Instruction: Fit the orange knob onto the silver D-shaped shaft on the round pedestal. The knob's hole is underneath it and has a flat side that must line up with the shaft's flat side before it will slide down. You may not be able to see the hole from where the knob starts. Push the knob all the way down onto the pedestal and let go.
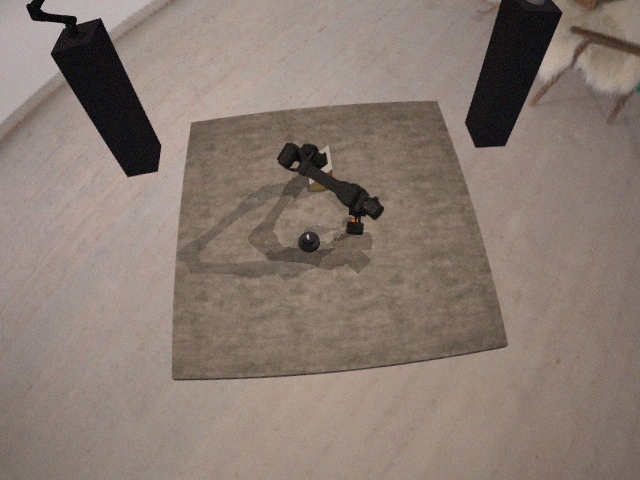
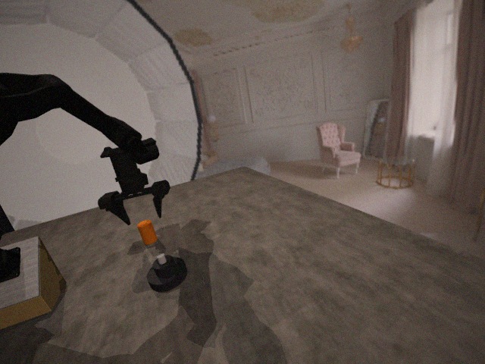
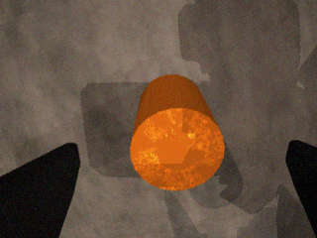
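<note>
The orange knob lies 2 cm below my gripper tip. Also, from my gripper tip: black round pedestal 19 cm to the right, 4 cm below, 3 cm ahead.
</note>
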